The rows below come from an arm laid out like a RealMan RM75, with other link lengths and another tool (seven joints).
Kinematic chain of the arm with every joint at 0, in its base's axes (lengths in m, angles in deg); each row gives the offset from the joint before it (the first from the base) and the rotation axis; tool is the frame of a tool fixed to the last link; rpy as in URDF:
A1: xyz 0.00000 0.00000 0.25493 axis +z
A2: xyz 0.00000 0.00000 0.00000 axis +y
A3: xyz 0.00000 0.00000 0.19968 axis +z
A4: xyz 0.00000 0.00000 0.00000 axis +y
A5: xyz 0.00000 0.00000 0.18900 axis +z
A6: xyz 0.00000 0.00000 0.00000 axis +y
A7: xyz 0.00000 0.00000 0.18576 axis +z
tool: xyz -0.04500 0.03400 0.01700 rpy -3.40 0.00 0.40
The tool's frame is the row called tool.
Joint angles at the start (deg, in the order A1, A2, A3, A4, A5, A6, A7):
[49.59 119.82 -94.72 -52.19 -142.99 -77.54 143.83]
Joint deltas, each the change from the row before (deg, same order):
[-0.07 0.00 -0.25 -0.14 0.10 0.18 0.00]
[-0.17 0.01 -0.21 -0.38 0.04 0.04 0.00]
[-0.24 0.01 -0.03 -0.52 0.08 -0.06 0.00]
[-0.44 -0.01 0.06 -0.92 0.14 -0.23 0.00]
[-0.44 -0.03 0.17 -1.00 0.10 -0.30 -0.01]
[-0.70 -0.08 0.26 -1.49 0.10 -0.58 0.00]
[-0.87 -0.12 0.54 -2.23 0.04 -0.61 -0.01]
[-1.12 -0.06 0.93 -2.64 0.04 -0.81 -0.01]
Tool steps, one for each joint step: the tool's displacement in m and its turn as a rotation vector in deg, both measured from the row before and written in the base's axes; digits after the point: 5 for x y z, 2 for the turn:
[-0.00046 -0.00019 -0.00046 0.01 0.06 0.23]
[-0.00075 -0.00040 -0.00017 -0.01 0.09 0.27]
[-0.00129 -0.00027 0.00024 0.04 0.26 0.17]
[-0.00207 -0.00047 0.00084 0.06 0.45 0.17]
[-0.00227 -0.00016 0.00130 0.12 0.48 0.17]
[-0.00259 -0.00048 0.00230 0.13 0.58 0.16]
[-0.00496 0.00096 0.00392 0.54 0.95 0.51]
[-0.00574 0.00115 0.00520 0.73 1.27 0.35]

